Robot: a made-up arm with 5 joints.
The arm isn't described. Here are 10 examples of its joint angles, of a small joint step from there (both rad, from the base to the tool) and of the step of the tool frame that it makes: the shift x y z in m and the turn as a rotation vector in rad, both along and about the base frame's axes.
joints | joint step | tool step
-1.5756 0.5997 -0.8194 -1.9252 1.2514 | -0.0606 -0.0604 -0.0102 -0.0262 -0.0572 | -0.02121 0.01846 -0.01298 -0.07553 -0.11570 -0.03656
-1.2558 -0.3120 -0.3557 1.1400 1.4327 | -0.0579 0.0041 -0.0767 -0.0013 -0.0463 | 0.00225 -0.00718 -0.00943 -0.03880 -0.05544 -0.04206
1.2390 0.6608 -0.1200 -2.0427 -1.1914 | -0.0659 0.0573 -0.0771 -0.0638 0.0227 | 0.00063 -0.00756 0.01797 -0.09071 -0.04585 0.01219
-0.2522 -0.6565 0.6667 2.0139 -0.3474 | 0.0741 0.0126 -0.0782 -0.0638 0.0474 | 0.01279 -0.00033 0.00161 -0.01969 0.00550 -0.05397
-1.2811 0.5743 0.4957 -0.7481 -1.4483 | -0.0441 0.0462 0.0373 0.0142 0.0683 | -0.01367 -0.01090 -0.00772 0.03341 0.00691 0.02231
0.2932 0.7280 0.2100 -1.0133 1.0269 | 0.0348 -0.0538 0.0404 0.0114 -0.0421 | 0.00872 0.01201 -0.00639 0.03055 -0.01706 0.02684
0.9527 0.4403 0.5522 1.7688 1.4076 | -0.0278 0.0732 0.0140 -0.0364 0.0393 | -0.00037 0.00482 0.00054 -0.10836 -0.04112 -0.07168
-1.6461 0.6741 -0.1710 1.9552 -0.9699 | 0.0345 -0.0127 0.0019 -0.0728 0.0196 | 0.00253 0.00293 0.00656 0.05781 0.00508 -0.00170
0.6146 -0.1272 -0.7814 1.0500 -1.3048 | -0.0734 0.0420 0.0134 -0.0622 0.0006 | -0.01136 -0.00620 0.01497 -0.02496 -0.09622 -0.10170
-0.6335 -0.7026 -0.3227 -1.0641 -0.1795 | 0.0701 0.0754 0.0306 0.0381 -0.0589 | 0.02697 -0.00736 0.02229 0.07188 0.08488 -0.00010
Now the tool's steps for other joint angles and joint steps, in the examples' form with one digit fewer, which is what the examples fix.
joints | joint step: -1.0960 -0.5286 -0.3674 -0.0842 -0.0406 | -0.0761 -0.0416 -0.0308 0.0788 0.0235
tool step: -0.0063 -0.0074 -0.0329 -0.1413 -0.1005 0.0064
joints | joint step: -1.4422 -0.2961 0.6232 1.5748 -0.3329 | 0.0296 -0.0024 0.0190 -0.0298 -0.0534
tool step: 0.0050 0.0009 0.0123 0.0129 0.1009 0.0095
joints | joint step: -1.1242 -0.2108 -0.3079 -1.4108 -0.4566 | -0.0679 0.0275 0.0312 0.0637 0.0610
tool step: -0.0129 -0.0009 -0.0059 -0.0100 0.0095 -0.0163
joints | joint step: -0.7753 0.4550 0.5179 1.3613 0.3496 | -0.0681 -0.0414 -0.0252 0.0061 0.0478
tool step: -0.0167 0.0065 -0.0183 -0.0744 -0.0958 -0.0107
